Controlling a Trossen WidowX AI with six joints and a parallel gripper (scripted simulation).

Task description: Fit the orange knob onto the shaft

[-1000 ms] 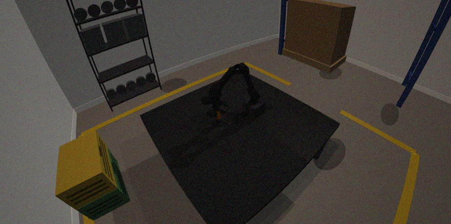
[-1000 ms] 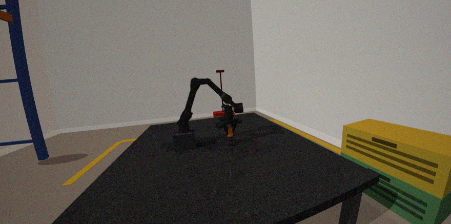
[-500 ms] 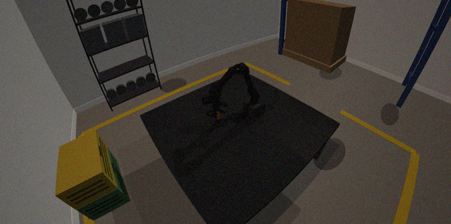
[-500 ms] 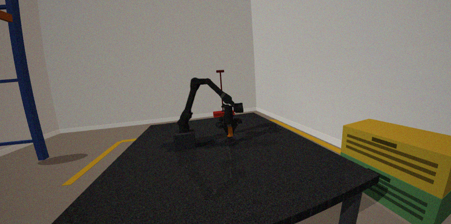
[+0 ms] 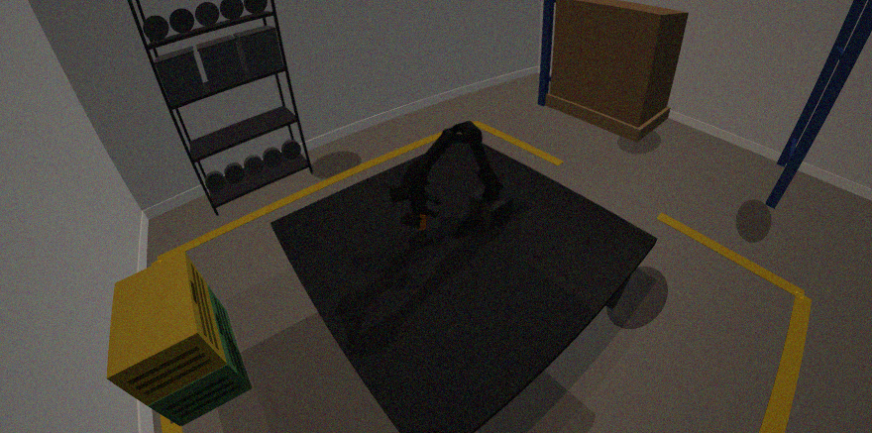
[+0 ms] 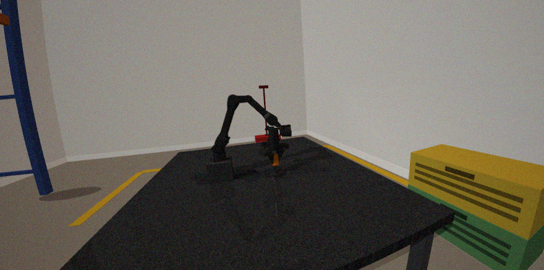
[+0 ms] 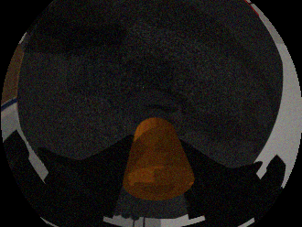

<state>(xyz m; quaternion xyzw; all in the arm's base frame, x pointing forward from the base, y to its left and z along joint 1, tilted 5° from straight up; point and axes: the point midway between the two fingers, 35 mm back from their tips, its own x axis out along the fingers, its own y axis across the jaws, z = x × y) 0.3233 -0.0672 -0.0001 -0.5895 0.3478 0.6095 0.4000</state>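
The orange knob is 20 mm above my gripper tip. Round my gripper tip: round pedestal 40 mm below.
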